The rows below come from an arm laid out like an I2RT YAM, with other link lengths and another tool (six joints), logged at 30 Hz.
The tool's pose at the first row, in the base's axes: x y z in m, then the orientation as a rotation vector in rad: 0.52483, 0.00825, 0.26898, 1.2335, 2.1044, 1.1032
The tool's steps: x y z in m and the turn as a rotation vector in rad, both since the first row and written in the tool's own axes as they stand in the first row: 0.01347, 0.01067, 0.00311, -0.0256, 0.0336, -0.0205; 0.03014, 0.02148, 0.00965, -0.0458, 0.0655, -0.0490; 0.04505, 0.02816, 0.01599, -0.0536, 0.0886, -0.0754; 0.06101, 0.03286, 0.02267, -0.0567, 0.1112, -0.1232; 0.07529, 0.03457, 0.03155, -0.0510, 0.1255, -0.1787; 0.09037, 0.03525, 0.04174, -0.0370, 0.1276, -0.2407; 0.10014, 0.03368, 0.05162, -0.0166, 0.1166, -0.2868; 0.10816, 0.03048, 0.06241, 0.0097, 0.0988, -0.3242; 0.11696, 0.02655, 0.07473, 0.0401, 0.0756, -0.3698
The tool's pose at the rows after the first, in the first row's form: 0.52577, 0.02419, 0.27605, 1.1869, 2.1164, 1.1459; 0.52764, 0.04435, 0.28129, 1.1331, 2.1336, 1.1783; 0.52817, 0.06176, 0.28325, 1.0900, 2.1532, 1.1926; 0.52743, 0.07967, 0.28340, 1.0233, 2.1830, 1.1918; 0.52758, 0.09619, 0.27983, 0.9540, 2.2153, 1.1720; 0.52775, 0.11366, 0.27467, 0.8850, 2.2459, 1.1308; 0.52919, 0.12575, 0.26780, 0.8428, 2.2666, 1.0808; 0.53132, 0.13624, 0.25906, 0.8159, 2.2838, 1.0241; 0.53379, 0.14783, 0.24885, 0.7827, 2.3007, 0.9555
